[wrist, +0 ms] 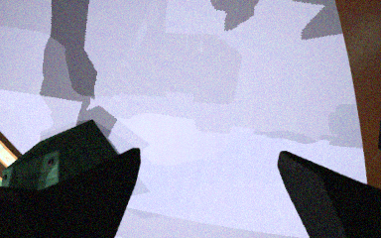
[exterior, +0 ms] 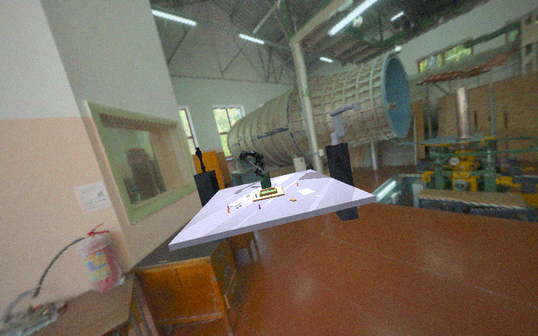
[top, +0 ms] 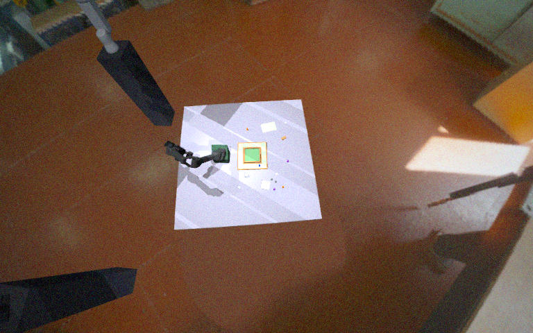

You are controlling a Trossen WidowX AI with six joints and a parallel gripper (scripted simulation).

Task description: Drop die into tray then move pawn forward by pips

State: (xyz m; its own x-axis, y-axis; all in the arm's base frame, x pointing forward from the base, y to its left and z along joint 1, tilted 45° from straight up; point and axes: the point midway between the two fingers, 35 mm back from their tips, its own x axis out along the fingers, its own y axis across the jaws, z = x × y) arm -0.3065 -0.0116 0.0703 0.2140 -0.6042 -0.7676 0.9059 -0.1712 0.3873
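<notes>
The white die is 53 cm ahead of my gripper tip, 12 cm to the right of it and 14 cm below it. Round my gripper tip: blue pawn 64 cm ahead, 2 cm to the right, 12 cm below.
</notes>
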